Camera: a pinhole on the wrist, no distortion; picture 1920 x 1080 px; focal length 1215.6 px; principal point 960.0 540.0 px. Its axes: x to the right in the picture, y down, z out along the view. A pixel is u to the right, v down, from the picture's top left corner.
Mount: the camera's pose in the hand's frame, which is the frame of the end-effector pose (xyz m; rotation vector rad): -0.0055 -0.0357 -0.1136 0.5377 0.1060 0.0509
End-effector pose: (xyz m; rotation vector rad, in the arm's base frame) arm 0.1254 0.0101 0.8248 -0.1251 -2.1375 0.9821
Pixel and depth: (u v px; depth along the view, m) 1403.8 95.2 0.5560
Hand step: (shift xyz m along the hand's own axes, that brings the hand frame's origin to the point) 0.2637 -0.4774 0.2388
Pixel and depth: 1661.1 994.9 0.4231
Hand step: 0.2819 -0.0964 0.3075
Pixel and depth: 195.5 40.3 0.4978
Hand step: -0.2555 -0.4881 0.2336
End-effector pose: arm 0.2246 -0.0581 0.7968 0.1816 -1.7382 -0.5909
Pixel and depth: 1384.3 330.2 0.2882
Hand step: 0.1283 -0.2172 0.0981
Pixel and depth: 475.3 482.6 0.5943
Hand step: -0.1725 -0.3799 0.4000
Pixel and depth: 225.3 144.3 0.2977
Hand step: -0.1483 -0.2839 0.1065
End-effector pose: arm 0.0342 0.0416 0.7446 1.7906 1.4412 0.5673
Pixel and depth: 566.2 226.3 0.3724
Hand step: -0.0809 -0.3166 0.1655
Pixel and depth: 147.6 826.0 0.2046
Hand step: -0.1190 -0.1088 0.0977
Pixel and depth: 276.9 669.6 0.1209
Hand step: -0.0595 -0.0913 0.0022
